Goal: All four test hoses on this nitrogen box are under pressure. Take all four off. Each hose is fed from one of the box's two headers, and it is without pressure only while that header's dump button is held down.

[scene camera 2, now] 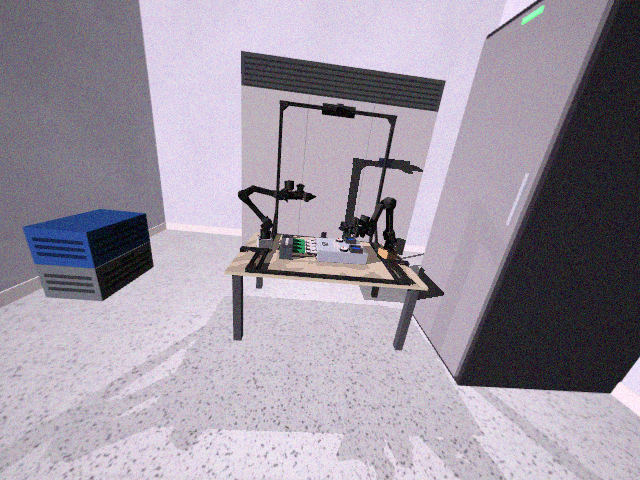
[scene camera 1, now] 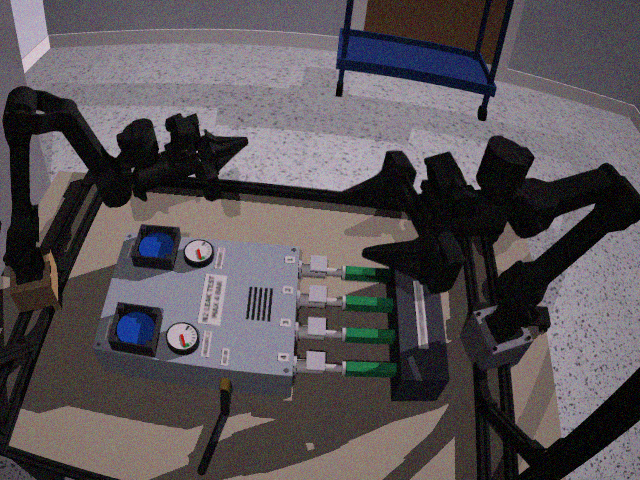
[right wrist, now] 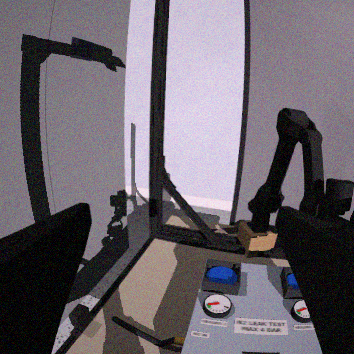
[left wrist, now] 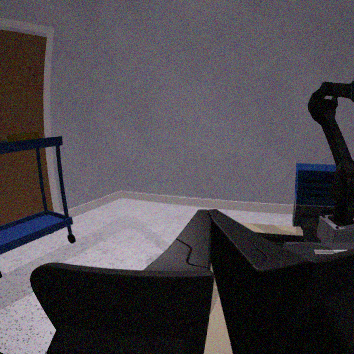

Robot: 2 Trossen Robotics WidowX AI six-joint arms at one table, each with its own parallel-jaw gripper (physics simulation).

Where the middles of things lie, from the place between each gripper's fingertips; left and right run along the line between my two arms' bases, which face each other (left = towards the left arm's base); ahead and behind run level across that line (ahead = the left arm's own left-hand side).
Now: the dark block point(scene camera 1: 419, 349) 190 mm behind my left hand, 330 mm to the right of it and 230 mm below it.
I see my right gripper 140 mm short of the dark block, 160 mm to the left of it and 370 mm above it.
